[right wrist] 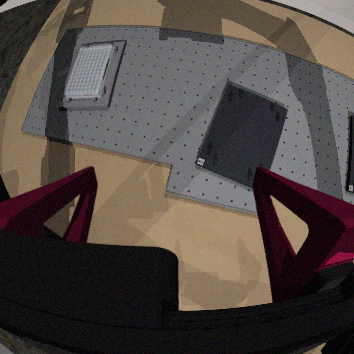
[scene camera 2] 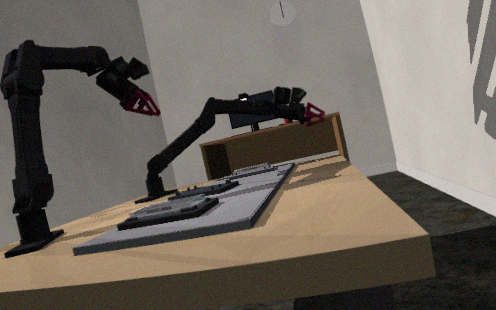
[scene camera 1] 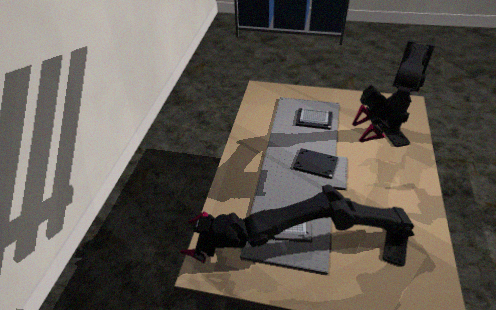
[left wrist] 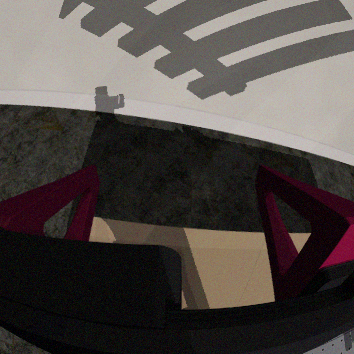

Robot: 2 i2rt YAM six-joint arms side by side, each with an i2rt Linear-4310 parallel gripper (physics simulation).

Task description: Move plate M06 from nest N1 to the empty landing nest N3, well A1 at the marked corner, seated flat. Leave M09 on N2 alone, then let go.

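Observation:
An empty dark nest [scene camera 1: 316, 163] [scene camera 2: 207, 189] [right wrist: 242, 132] lies in the middle of the grey perforated board. One white well plate [scene camera 1: 315, 116] [scene camera 2: 170, 207] sits on a dark nest at the board's far end in scene camera 1. Another white plate [scene camera 1: 296, 229] [scene camera 2: 252, 170] [right wrist: 91, 71] sits on a light grey nest at the other end, partly behind the left arm in scene camera 1. Plate names are unreadable. My left gripper [scene camera 1: 186, 236] [scene camera 2: 324, 115] [left wrist: 176, 173] is open, beyond the board. My right gripper [scene camera 1: 357, 132] [scene camera 2: 159, 114] [right wrist: 174, 175] is open, above the table beside the board.
The grey board [scene camera 1: 286, 200] [scene camera 2: 235, 220] [right wrist: 150, 100] lies on the wooden table [scene camera 1: 390, 200] [scene camera 2: 350, 215] [right wrist: 210, 250]. The left arm [scene camera 1: 290, 215] reaches across the board. A wall [scene camera 1: 100, 100] rises past the table's left side in scene camera 1.

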